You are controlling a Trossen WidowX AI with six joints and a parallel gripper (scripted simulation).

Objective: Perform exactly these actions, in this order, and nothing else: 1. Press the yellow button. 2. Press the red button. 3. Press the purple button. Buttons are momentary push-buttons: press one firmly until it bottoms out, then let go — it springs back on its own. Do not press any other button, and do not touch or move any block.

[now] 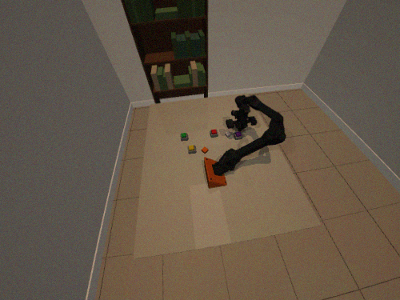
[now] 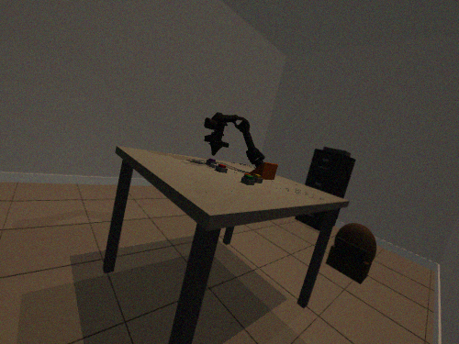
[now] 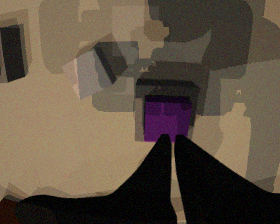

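The purple button is 3 cm below my gripper tip. The rest, counted from my gripper tip: red button 6 cm ahead, 16 cm to the left, 3 cm below; small orange block 6 cm behind, 25 cm to the left, 5 cm below; small white block 3 cm ahead, 6 cm to the left, 5 cm below.
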